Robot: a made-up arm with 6 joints.
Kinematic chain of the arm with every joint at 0, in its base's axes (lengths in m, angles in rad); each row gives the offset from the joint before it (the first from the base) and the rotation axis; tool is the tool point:
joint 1: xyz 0 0 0.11 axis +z
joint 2: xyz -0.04 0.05 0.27 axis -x
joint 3: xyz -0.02 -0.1 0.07 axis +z
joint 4: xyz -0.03 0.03 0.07 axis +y
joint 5: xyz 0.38 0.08 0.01 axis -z
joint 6: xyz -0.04 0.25 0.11 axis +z
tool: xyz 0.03 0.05 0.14
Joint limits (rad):
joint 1: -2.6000..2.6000
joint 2: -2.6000..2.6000
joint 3: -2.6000..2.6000
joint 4: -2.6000..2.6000
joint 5: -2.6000..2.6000
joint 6: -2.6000..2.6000
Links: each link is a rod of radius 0.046 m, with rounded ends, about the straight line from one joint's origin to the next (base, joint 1, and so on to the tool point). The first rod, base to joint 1, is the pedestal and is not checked.
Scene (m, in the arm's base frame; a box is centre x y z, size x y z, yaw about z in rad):
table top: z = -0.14
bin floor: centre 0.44 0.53 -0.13 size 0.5 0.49 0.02 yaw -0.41
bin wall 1: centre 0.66 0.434 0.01 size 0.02 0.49 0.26 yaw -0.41
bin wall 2: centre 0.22 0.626 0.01 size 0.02 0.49 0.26 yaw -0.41
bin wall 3: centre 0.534 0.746 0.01 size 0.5 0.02 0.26 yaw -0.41
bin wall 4: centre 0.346 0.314 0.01 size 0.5 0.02 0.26 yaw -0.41
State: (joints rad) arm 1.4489 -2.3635 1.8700 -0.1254 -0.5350 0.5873
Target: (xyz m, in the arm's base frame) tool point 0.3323 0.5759 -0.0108
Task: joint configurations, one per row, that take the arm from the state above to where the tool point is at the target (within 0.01 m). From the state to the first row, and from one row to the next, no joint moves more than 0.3 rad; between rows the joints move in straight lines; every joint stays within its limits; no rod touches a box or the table.
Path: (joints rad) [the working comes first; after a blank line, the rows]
Joints at the target: 2.6000 -1.1843 2.6000 -1.6876 0.1937 0.4030
Straight joint move there: touches bin floor, bin wall 1, bin wall 4, the table top.

1: 1.5293 -2.1135 1.9372 -0.3088 -0.6166 0.4650
2: 1.6096 -1.8634 2.0045 -0.4923 -0.6982 0.3427
3: 1.6900 -1.6134 2.0717 -0.6757 -0.7798 0.2204
4: 1.7704 -1.3633 2.1389 -0.8591 -0.8614 0.0981
5: 1.8507 -1.1133 2.2061 -1.0425 -0.9430 -0.0242
6: 1.9311 -0.8632 2.2734 -1.2260 -1.0246 -0.1465
7: 2.1541 -0.8072 2.3823 -1.3881 -0.7555 0.0548
8: 2.3770 -0.7512 2.4911 -1.5502 -0.4864 0.2561
9: 2.6000 -0.6952 2.6000 -1.7123 -0.2173 0.4573
10: 2.6000 -0.9397 2.6000 -1.7000 -0.0118 0.4302
11: 2.6000 -1.1843 2.6000 -1.6876 0.1937 0.4030

